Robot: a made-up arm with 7 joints. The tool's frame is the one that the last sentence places. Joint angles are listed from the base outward.
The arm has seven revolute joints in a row. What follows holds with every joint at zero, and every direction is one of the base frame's. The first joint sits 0.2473 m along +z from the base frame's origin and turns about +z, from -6.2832 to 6.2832 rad. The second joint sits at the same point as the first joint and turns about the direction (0, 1, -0.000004), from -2.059 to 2.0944 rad. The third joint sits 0.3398 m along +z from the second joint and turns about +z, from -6.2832 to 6.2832 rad. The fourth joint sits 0.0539 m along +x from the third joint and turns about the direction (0, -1, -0.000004), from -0.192 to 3.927 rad. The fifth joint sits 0.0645 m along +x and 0.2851 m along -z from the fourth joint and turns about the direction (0, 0.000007, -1), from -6.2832 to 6.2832 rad. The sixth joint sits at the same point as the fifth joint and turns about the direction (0, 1, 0.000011), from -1.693 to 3.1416 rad. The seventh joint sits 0.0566 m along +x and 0.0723 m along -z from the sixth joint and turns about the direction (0, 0.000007, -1), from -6.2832 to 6.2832 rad. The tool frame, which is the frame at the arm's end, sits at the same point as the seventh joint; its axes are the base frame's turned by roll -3.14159, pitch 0 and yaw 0 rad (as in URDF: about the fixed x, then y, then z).
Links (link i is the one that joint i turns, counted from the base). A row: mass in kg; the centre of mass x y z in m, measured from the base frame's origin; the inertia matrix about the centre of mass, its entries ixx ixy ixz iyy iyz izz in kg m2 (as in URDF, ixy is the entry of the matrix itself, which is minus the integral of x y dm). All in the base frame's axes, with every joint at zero. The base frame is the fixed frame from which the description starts. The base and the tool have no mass.
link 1: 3.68; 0.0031 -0.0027 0.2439; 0.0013 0 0 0.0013 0 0.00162
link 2: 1.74; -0.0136 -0.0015 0.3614; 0.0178 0 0 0.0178 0 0.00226
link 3: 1.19; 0.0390 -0.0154 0.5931; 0.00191 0 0 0.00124 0 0.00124
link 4: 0.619; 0.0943 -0.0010 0.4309; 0.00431 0 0.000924 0.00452 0 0.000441
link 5: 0.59; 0.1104 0.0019 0.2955; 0.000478 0 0 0.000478 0 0.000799
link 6: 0.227; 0.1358 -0.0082 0.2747; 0.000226 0 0.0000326 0.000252 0 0.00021
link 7: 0.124; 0.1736 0.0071 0.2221; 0.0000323 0 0 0.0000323 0 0.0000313
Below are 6 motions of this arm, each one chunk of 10 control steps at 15 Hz.
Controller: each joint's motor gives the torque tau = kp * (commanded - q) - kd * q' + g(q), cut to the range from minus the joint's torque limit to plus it. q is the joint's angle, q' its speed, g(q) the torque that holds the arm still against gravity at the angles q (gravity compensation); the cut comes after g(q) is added. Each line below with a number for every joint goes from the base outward.
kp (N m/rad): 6.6 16 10 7.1 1.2 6 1.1
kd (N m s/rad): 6.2 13 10 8.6 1.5 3.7 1.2
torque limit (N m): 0.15 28 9.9 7.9 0.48 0.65 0.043
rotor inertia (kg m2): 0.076 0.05 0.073 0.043 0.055 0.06 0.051
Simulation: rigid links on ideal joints. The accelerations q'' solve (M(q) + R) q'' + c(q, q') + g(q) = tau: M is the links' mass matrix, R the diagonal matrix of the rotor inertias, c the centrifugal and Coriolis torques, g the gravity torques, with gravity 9.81 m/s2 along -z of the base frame. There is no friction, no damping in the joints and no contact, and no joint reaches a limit. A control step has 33 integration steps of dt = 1/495 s. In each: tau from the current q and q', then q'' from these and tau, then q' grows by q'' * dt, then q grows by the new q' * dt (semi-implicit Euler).
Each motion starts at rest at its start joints. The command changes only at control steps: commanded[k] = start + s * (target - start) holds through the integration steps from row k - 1 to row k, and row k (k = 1, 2, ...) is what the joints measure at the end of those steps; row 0 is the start. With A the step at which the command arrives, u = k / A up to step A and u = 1 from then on. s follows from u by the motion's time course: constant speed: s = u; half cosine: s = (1 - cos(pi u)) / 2; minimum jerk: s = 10 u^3 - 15 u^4 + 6 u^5; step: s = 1 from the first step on.
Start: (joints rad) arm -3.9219 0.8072 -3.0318 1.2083 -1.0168 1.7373 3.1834
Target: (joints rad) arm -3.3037 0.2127 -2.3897 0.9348 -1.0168 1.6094 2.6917
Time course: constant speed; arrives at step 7
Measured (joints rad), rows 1 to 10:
1: -3.9195 0.8036 -3.0275 1.2075 -1.0172 1.7360 3.1817
2: -3.9127 0.7940 -3.0176 1.2048 -1.0177 1.7329 3.1768
3: -3.9012 0.7782 -3.0023 1.2002 -1.0183 1.7282 3.1684
4: -3.8849 0.7566 -2.9821 1.1936 -1.0189 1.7221 3.1566
5: -3.8637 0.7296 -2.9574 1.1852 -1.0194 1.7147 3.1411
6: -3.8376 0.6975 -2.9284 1.1750 -1.0199 1.7061 3.1221
7: -3.8065 0.6607 -2.8956 1.1632 -1.0204 1.6964 3.0996
8: -3.7723 0.6236 -2.8633 1.1506 -1.0205 1.6872 3.0754
9: -3.7396 0.5890 -2.8329 1.1385 -1.0203 1.6789 3.0519
10: -3.7093 0.5573 -2.8043 1.1271 -1.0201 1.6714 3.0297

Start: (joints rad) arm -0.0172 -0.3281 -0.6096 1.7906 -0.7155 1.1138 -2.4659
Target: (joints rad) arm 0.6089 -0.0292 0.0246 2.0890 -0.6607 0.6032 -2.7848
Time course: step
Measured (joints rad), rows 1 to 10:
1: -0.0384 -0.3153 -0.5798 1.8057 -0.7145 1.0985 -2.4674
2: -0.0672 -0.2950 -0.5410 1.8223 -0.7123 1.0536 -2.4720
3: -0.0915 -0.2744 -0.5042 1.8373 -0.7098 1.0063 -2.4796
4: -0.1091 -0.2551 -0.4698 1.8513 -0.7073 0.9640 -2.4902
5: -0.1198 -0.2371 -0.4377 1.8643 -0.7049 0.9260 -2.5040
6: -0.1237 -0.2205 -0.4079 1.8765 -0.7027 0.8921 -2.5200
7: -0.1210 -0.2050 -0.3800 1.8879 -0.7005 0.8618 -2.5360
8: -0.1118 -0.1908 -0.3541 1.8986 -0.6985 0.8346 -2.5513
9: -0.0965 -0.1775 -0.3299 1.9087 -0.6965 0.8104 -2.5657
10: -0.0753 -0.1653 -0.3074 1.9181 -0.6947 0.7887 -2.5792

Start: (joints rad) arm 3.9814 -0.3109 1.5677 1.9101 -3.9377 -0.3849 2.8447
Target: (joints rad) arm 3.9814 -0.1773 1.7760 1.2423 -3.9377 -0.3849 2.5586
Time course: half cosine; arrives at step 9
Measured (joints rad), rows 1 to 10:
1: 3.9815 -0.3106 1.5681 1.9093 -3.9377 -0.3849 2.8444
2: 3.9819 -0.3096 1.5695 1.9058 -3.9378 -0.3849 2.8432
3: 3.9825 -0.3074 1.5727 1.8981 -3.9380 -0.3848 2.8402
4: 3.9833 -0.3037 1.5779 1.8851 -3.9381 -0.3848 2.8350
5: 3.9840 -0.2985 1.5850 1.8667 -3.9383 -0.3848 2.8273
6: 3.9845 -0.2919 1.5939 1.8433 -3.9384 -0.3847 2.8171
7: 3.9847 -0.2843 1.6040 1.8160 -3.9385 -0.3847 2.8048
8: 3.9846 -0.2762 1.6147 1.7867 -3.9385 -0.3847 2.7913
9: 3.9842 -0.2683 1.6250 1.7574 -3.9385 -0.3847 2.7774
10: 3.9836 -0.2609 1.6347 1.7295 -3.9384 -0.3847 2.7640

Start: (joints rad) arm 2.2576 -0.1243 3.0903 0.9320 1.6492 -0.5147 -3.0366
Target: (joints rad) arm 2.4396 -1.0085 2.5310 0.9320 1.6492 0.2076 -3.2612
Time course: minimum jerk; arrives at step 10
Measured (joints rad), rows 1 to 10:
1: 2.2577 -0.1247 3.0900 0.9321 1.6492 -0.5142 -3.0367
2: 2.2586 -0.1272 3.0882 0.9324 1.6492 -0.5107 -3.0371
3: 2.2608 -0.1353 3.0829 0.9332 1.6491 -0.5006 -3.0386
4: 2.2649 -0.1520 3.0727 0.9344 1.6489 -0.4807 -3.0416
5: 2.2711 -0.1795 3.0565 0.9358 1.6486 -0.4496 -3.0467
6: 2.2791 -0.2178 3.0348 0.9372 1.6484 -0.4078 -3.0539
7: 2.2883 -0.2651 3.0086 0.9385 1.6482 -0.3582 -3.0630
8: 2.2980 -0.3179 2.9802 0.9393 1.6480 -0.3049 -3.0734
9: 2.3076 -0.3720 2.9515 0.9395 1.6479 -0.2525 -3.0843
10: 2.3165 -0.4238 2.9243 0.9393 1.6479 -0.2042 -3.0950

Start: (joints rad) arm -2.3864 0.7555 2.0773 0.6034 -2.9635 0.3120 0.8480
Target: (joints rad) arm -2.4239 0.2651 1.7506 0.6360 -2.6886 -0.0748 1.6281
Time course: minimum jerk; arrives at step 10
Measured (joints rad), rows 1 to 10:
1: -2.3864 0.7552 2.0771 0.6034 -2.9634 0.3117 0.8482
2: -2.3867 0.7535 2.0760 0.6036 -2.9629 0.3098 0.8498
3: -2.3873 0.7483 2.0728 0.6040 -2.9613 0.3044 0.8539
4: -2.3883 0.7380 2.0665 0.6046 -2.9579 0.2936 0.8618
5: -2.3899 0.7216 2.0569 0.6056 -2.9522 0.2768 0.8734
6: -2.3918 0.6993 2.0440 0.6068 -2.9442 0.2544 0.8888
7: -2.3938 0.6724 2.0286 0.6082 -2.9342 0.2278 0.9081
8: -2.3959 0.6430 2.0120 0.6097 -2.9228 0.1993 0.9311
9: -2.3977 0.6134 1.9953 0.6110 -2.9109 0.1713 0.9578
10: -2.3993 0.5854 1.9795 0.6123 -2.8991 0.1456 0.9883

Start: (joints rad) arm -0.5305 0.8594 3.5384 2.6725 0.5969 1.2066 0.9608
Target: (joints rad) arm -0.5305 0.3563 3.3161 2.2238 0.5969 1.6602 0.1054
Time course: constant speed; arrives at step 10
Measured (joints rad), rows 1 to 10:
1: -0.5303 0.8580 3.5373 2.6714 0.5971 1.2103 0.9586
2: -0.5300 0.8536 3.5349 2.6685 0.5974 1.2183 0.9525
3: -0.5295 0.8458 3.5313 2.6633 0.5978 1.2302 0.9421
4: -0.5290 0.8344 3.5264 2.6561 0.5981 1.2457 0.9273
5: -0.5286 0.8198 3.5203 2.6467 0.5985 1.2642 0.9082
6: -0.5282 0.8022 3.5132 2.6352 0.5987 1.2856 0.8848
7: -0.5279 0.7817 3.5051 2.6219 0.5990 1.3095 0.8573
8: -0.5277 0.7586 3.4961 2.6068 0.5992 1.3357 0.8259
9: -0.5275 0.7332 3.4861 2.5900 0.5994 1.3639 0.7910
10: -0.5274 0.7056 3.4754 2.5715 0.5996 1.3938 0.7527

